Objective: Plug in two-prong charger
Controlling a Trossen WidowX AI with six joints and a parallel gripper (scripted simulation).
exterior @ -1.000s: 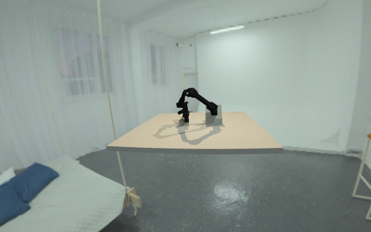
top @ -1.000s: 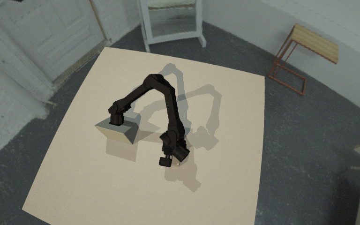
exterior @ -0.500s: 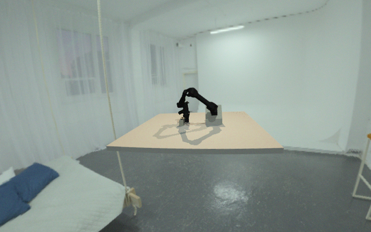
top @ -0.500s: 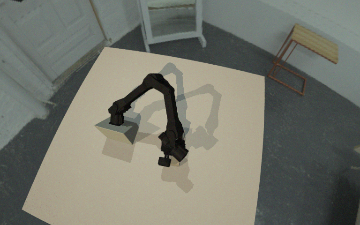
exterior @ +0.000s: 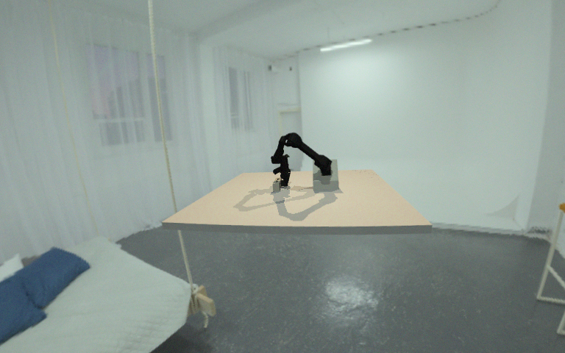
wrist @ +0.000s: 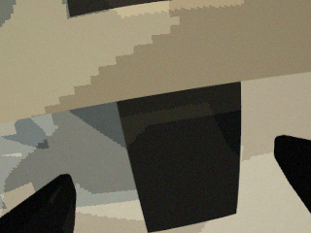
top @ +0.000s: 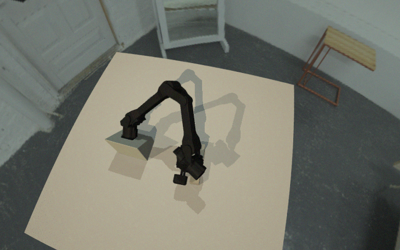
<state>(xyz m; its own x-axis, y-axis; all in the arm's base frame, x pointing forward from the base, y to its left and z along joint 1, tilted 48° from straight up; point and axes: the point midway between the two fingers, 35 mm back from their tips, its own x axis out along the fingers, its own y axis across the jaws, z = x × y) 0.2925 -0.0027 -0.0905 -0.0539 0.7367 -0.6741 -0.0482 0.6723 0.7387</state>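
My gripper tip is 4 cm short of the black two-prong charger and 1 cm below it.
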